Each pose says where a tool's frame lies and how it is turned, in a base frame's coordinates. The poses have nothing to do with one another.
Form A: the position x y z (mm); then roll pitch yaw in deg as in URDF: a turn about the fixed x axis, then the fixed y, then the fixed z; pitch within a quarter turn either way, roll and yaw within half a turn.
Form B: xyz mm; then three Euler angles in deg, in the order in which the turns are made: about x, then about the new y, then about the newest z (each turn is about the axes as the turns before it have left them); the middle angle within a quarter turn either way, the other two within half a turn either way. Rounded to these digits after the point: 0 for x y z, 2 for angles.
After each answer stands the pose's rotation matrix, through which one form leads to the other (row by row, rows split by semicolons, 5 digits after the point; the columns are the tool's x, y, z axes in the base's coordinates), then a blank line. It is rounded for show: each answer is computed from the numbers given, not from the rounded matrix.
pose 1, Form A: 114, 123, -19, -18.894, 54.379, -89.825
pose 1, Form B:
114, 123, -19, 54.34, 19.04, -89.89
0.00178 0.94531 0.32617; -0.58242 0.26612 -0.76810; -0.81289 -0.18860 0.55104

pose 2, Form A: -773, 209, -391, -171.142, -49.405, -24.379
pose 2, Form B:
-773, 209, -391, 165.24, 48.33, 26.95
0.59269 -0.30135 0.74693; -0.26859 -0.94824 -0.16943; 0.75933 -0.10020 -0.64295

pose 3, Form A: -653, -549, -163, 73.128, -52.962, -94.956
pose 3, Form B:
-653, -549, -163, -60.85, -68.97, -98.34
-0.05204 0.35514 -0.93336; -0.60009 0.73595 0.31348; 0.79824 0.57642 0.17482

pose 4, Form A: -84, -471, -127, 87.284, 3.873, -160.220
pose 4, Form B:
-84, -471, -127, -87.12, -19.94, 177.11
-0.93885 -0.04745 -0.34104; -0.33764 -0.06742 0.93886; -0.06755 0.99660 0.04728

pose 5, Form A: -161, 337, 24, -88.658, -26.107, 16.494
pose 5, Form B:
-161, 337, 24, -88.74, -17.08, -25.74
0.86102 0.41518 -0.29372; 0.25495 0.14736 0.95566; 0.44005 -0.89773 0.02103

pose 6, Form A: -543, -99, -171, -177.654, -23.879, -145.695
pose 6, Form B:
-543, -99, -171, 164.01, -18.12, 142.63
-0.75534 -0.57681 -0.31104; -0.51536 0.81602 -0.26177; 0.40481 -0.03743 -0.91364

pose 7, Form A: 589, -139, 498, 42.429, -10.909, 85.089
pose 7, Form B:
589, -139, 498, 15.20, 41.32, 83.57
0.08406 -0.74633 0.66024; 0.97832 -0.06402 -0.19693; 0.18925 0.66248 0.72478

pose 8, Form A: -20, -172, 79, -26.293, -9.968, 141.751
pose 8, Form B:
-20, -172, 79, 26.69, -8.76, 141.50
-0.77347 -0.61525 -0.15235; 0.60973 -0.65661 -0.44394; 0.17310 -0.43627 0.88301

